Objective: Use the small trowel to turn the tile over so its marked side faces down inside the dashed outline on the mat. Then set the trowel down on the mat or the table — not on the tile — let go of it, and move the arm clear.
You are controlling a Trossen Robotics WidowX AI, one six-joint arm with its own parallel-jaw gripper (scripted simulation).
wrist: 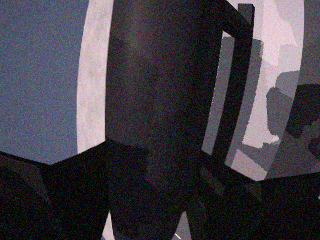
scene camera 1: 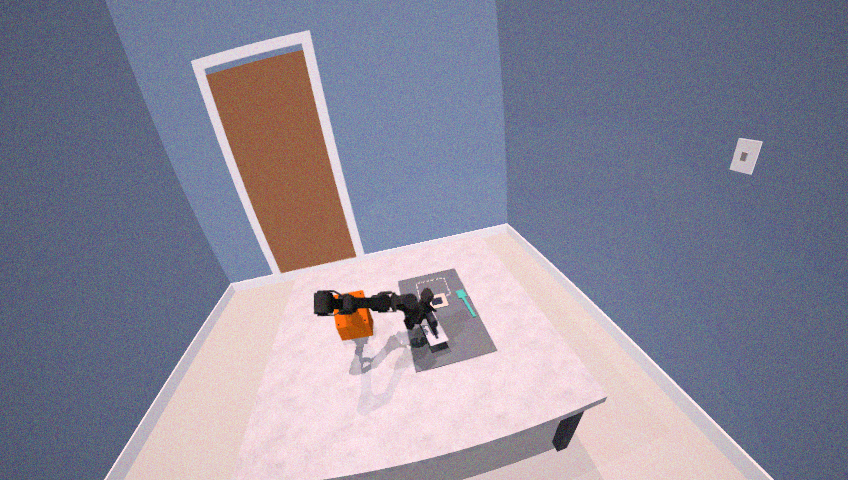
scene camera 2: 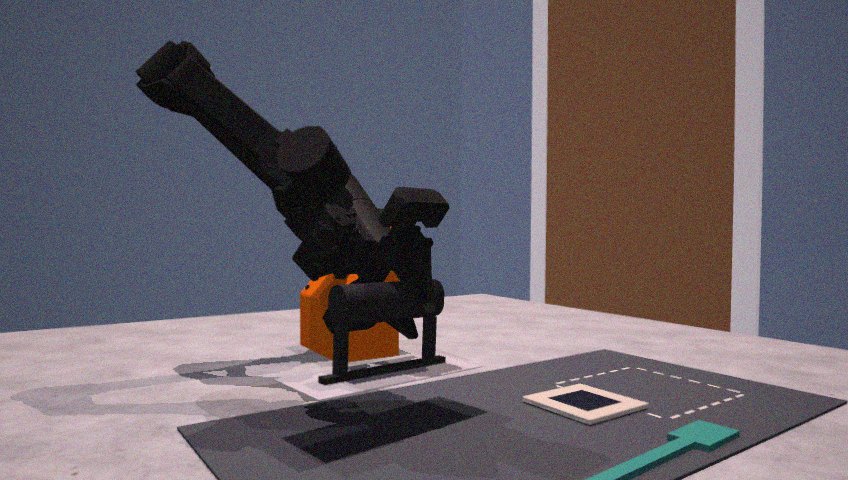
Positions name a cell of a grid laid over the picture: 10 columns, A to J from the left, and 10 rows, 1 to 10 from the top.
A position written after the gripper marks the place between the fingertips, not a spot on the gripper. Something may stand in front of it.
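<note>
There's a dark mat, and you can see it at (scene camera 2: F9) and also at (scene camera 1: F8). The gripper (scene camera 2: E7) is visible too, and it's there in the wrist as well, the same gripper (wrist: E7).
</note>
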